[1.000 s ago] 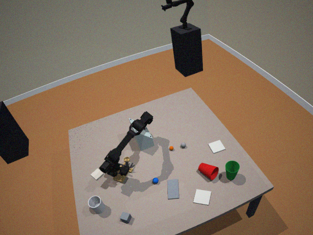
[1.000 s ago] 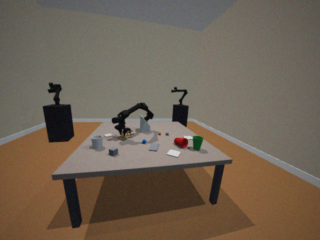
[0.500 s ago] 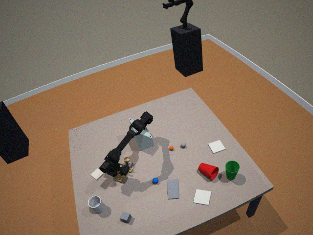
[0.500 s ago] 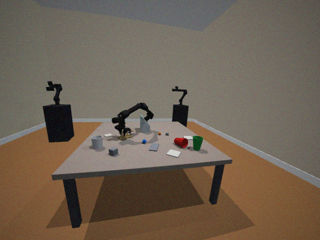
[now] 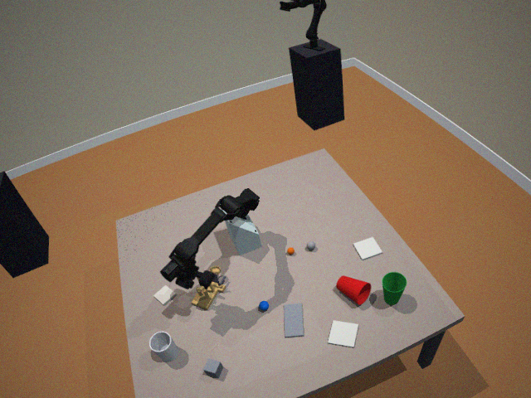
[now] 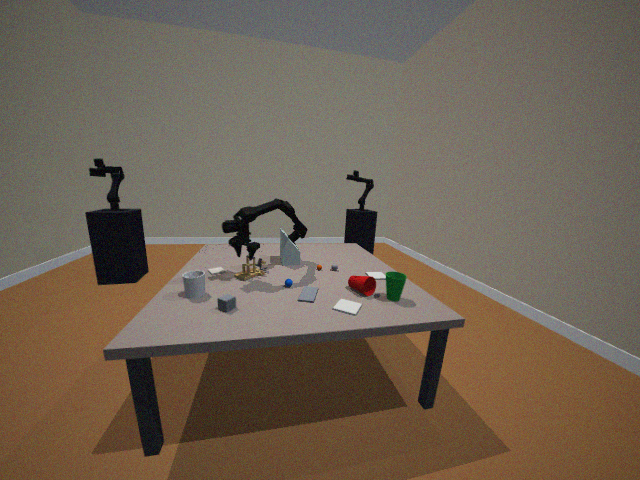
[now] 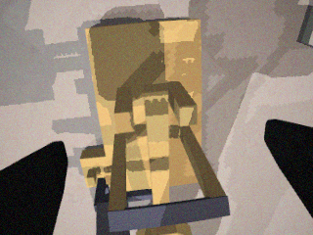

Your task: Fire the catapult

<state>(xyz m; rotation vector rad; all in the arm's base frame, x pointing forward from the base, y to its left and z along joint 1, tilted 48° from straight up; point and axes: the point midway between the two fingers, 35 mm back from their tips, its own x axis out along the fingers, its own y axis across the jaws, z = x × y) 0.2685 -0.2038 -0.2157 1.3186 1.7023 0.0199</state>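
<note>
My gripper tip is 4 cm past the orange ball, 44 cm to the right of it and 9 cm above it. Round my gripper tip: blue ball 17 cm ahead, 21 cm to the left, 8 cm below; white mug 18 cm ahead, 22 cm to the right, 7 cm below; wooden catapult 4 cm behind, 6 cm to the left, 5 cm below.
</note>
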